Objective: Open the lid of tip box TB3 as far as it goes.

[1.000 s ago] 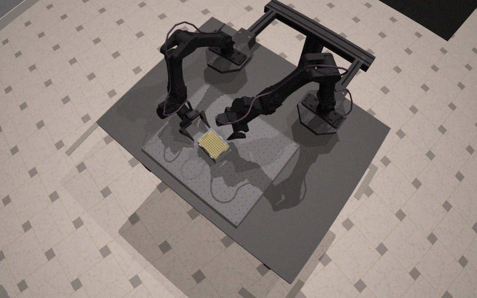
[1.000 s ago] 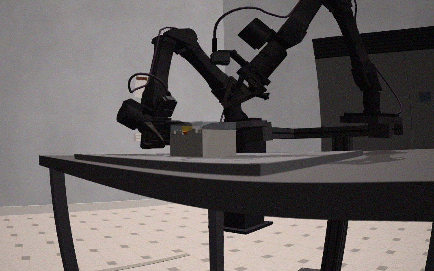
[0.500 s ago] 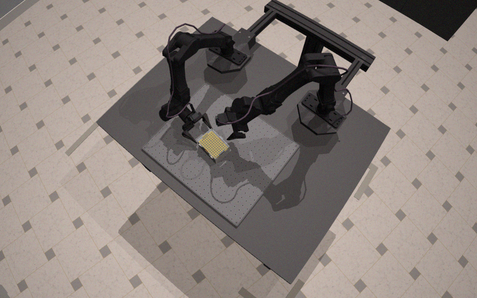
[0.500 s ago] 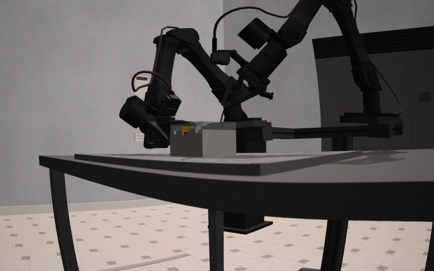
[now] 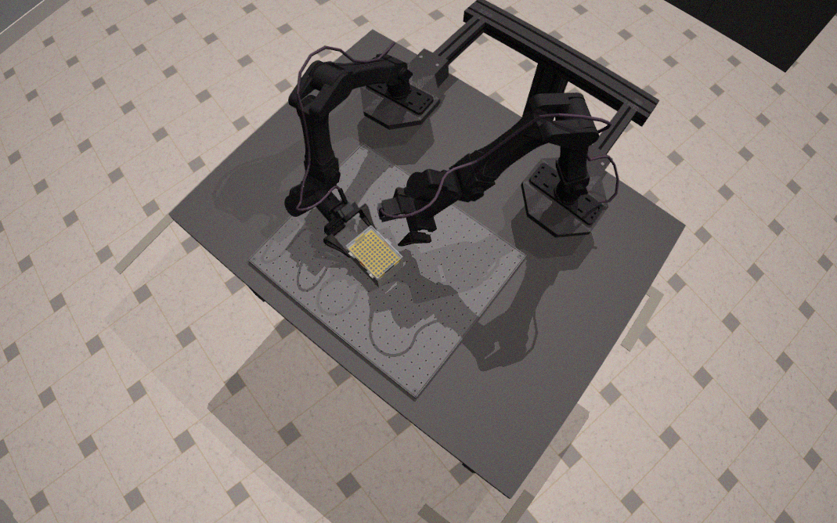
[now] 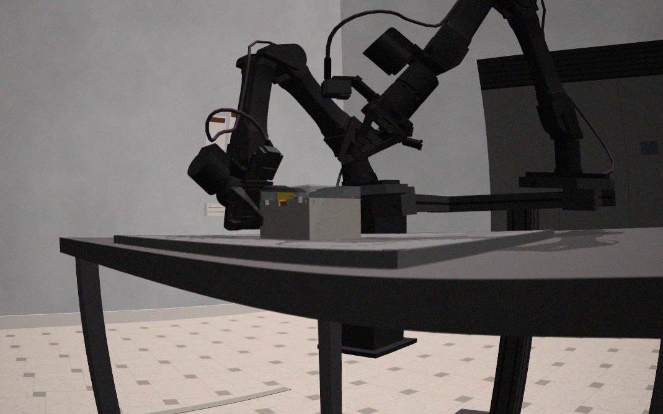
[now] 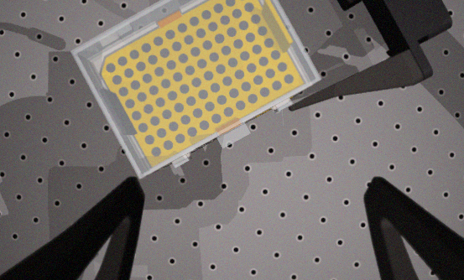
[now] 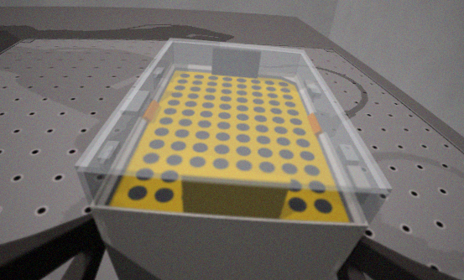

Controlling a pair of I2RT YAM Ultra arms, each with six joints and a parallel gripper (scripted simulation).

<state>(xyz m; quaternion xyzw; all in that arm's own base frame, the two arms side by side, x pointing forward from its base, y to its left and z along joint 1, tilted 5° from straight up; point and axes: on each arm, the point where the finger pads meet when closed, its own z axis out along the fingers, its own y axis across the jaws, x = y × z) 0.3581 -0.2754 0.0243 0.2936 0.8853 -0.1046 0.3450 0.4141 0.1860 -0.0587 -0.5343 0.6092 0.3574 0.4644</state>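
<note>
Right now my right hand is 10 mm short of the yellow insert, 50 mm to the right of it and 30 mm below it.
Right now the yellow insert is 70 mm below my left hand, 70 mm ahead of it and 20 mm to the right of it.
</note>
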